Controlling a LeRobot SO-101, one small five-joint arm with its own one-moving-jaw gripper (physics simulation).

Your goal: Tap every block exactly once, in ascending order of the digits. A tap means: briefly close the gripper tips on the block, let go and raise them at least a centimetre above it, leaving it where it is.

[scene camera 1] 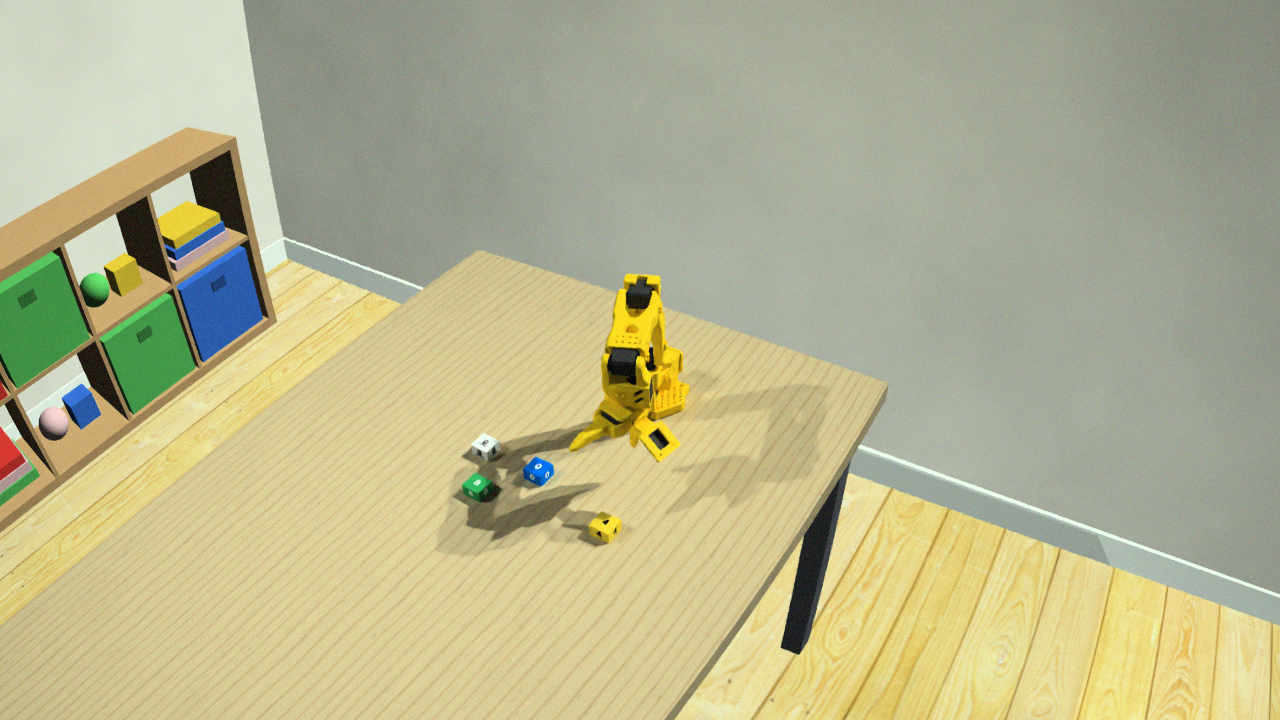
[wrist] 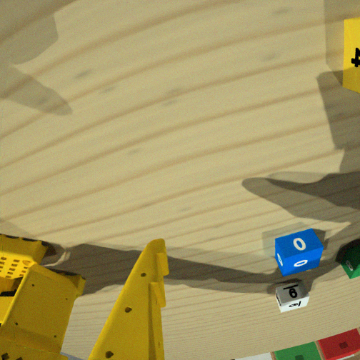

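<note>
What I can see here is a blue block (wrist: 299, 251), and there's a white block (wrist: 290, 296) as well.
</note>
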